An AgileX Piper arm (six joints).
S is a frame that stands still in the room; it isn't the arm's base.
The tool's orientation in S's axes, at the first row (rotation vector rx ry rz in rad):
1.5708 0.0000 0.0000
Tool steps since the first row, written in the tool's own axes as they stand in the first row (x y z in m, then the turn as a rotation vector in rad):
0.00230 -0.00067 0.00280 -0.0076 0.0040 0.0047
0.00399 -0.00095 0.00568 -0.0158 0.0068 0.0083
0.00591 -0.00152 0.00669 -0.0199 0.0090 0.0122
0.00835 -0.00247 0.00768 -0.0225 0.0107 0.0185
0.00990 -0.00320 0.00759 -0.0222 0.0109 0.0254
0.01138 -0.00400 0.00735 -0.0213 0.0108 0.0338
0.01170 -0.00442 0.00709 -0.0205 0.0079 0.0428
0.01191 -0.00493 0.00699 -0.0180 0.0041 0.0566
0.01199 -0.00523 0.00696 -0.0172 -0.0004 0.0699
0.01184 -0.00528 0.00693 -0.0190 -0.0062 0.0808
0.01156 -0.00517 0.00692 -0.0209 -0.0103 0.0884
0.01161 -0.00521 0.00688 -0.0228 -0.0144 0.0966
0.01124 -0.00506 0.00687 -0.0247 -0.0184 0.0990
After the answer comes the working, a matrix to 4 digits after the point.
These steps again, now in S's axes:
0.00230 -0.00280 -0.00067 -0.0076 -0.0047 0.0040
0.00399 -0.00568 -0.00095 -0.0158 -0.0083 0.0068
0.00591 -0.00669 -0.00152 -0.0199 -0.0122 0.0090
0.00835 -0.00768 -0.00247 -0.0225 -0.0185 0.0107
0.00990 -0.00759 -0.00320 -0.0222 -0.0254 0.0109
0.01138 -0.00735 -0.00400 -0.0213 -0.0338 0.0108
0.01170 -0.00709 -0.00442 -0.0205 -0.0428 0.0079
0.01191 -0.00699 -0.00493 -0.0180 -0.0566 0.0041
0.01199 -0.00696 -0.00523 -0.0172 -0.0699 -0.0004
0.01184 -0.00693 -0.00528 -0.0190 -0.0808 -0.0062
0.01156 -0.00692 -0.00517 -0.0209 -0.0884 -0.0103
0.01161 -0.00688 -0.00521 -0.0228 -0.0966 -0.0144
0.01124 -0.00687 -0.00506 -0.0247 -0.0990 -0.0184

The tool's axes in the first row as the columns of a matrix, in S's axes (rounded; the answer above uses it unrounded):
1.0000 0.0000 0.0000
0.0000 0.0000 -1.0000
0.0000 1.0000 0.0000

